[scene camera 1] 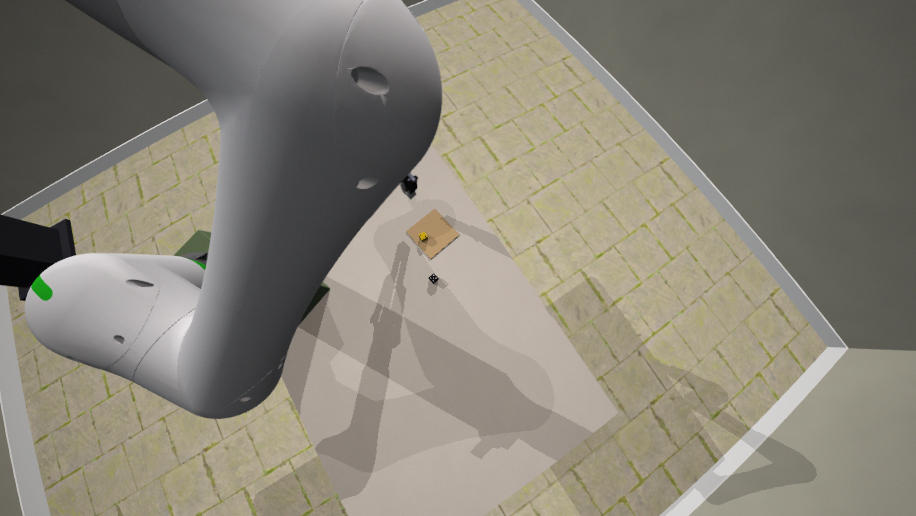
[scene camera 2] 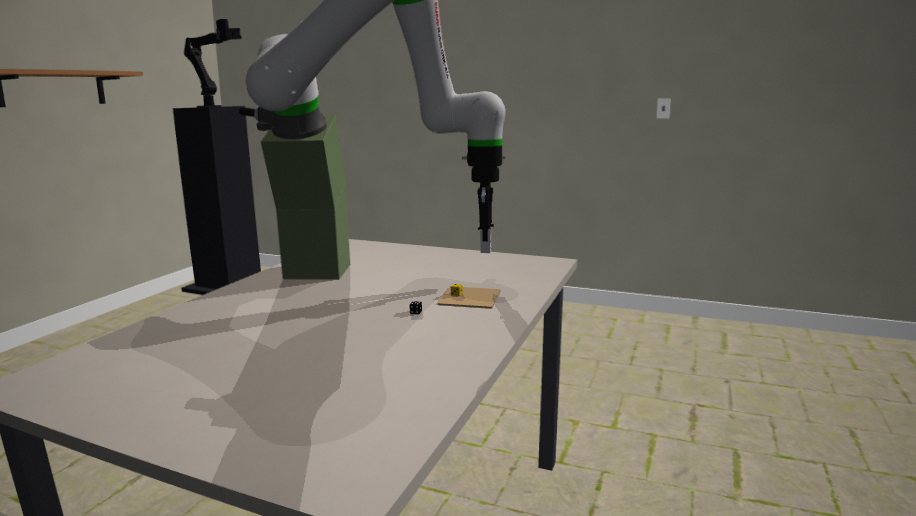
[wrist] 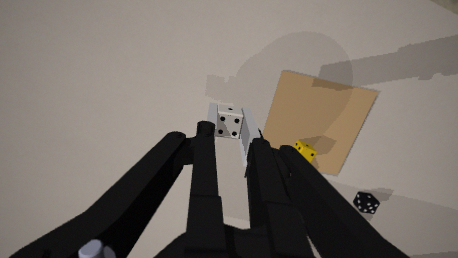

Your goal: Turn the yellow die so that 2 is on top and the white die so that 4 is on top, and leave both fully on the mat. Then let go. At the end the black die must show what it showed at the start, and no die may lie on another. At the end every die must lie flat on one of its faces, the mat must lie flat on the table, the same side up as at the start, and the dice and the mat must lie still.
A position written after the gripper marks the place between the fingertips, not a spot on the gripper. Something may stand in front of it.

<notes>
In view: the gripper (scene camera 2: 486, 251) and a tan mat (scene camera 1: 440, 233).
The tan mat also shows in scene camera 2 (scene camera 2: 471, 297) and in the wrist view (wrist: 327, 115). The gripper also shows in the wrist view (wrist: 227, 117).
</notes>
